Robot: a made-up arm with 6 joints. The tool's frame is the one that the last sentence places.
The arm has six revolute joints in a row. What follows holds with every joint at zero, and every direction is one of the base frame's. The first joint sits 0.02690 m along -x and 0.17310 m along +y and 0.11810 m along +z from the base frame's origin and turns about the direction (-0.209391, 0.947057, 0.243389). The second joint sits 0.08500 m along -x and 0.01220 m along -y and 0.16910 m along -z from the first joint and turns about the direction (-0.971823, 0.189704, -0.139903). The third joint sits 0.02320 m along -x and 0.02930 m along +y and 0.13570 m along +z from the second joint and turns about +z. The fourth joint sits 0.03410 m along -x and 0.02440 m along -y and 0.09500 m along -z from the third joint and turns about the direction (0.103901, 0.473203, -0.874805). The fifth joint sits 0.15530 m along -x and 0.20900 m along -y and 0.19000 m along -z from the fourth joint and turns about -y. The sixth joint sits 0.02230 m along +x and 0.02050 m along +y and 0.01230 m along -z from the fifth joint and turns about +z. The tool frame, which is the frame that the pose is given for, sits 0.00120 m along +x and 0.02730 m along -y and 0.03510 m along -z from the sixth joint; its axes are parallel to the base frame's.
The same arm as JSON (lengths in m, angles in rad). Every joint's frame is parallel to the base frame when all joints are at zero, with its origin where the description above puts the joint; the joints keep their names.
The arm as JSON. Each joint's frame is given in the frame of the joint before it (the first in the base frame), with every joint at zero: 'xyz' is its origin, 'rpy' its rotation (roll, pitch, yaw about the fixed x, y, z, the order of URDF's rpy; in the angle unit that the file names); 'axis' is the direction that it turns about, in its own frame. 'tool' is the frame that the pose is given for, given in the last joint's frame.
{"units": {"length": "m", "angle": "rad"}, "joints": [
  {"name": "joint 1", "type": "revolute", "origin": {"xyz": [-0.0269, 0.1731, 0.1181], "rpy": [0.0, 0.0, 0.0]}, "axis": [-0.209391, 0.947057, 0.243389]},
  {"name": "joint 2", "type": "revolute", "origin": {"xyz": [-0.085, -0.0122, -0.1691], "rpy": [0.0, 0.0, 0.0]}, "axis": [-0.971823, 0.189704, -0.139903]},
  {"name": "joint 3", "type": "revolute", "origin": {"xyz": [-0.0232, 0.0293, 0.1357], "rpy": [0.0, 0.0, 0.0]}, "axis": "+z"},
  {"name": "joint 4", "type": "revolute", "origin": {"xyz": [-0.0341, -0.0244, -0.095], "rpy": [0.0, 0.0, 0.0]}, "axis": [0.103901, 0.473203, -0.874805]},
  {"name": "joint 5", "type": "revolute", "origin": {"xyz": [-0.1553, -0.209, -0.19], "rpy": [0.0, 0.0, 0.0]}, "axis": "-y"},
  {"name": "joint 6", "type": "revolute", "origin": {"xyz": [0.0223, 0.0205, -0.0123], "rpy": [0.0, 0.0, 0.0]}, "axis": "+z"}
], "tool": {"origin": {"xyz": [0.0012, -0.0273, -0.0351], "rpy": [0.0, 0.0, 0.0]}}}

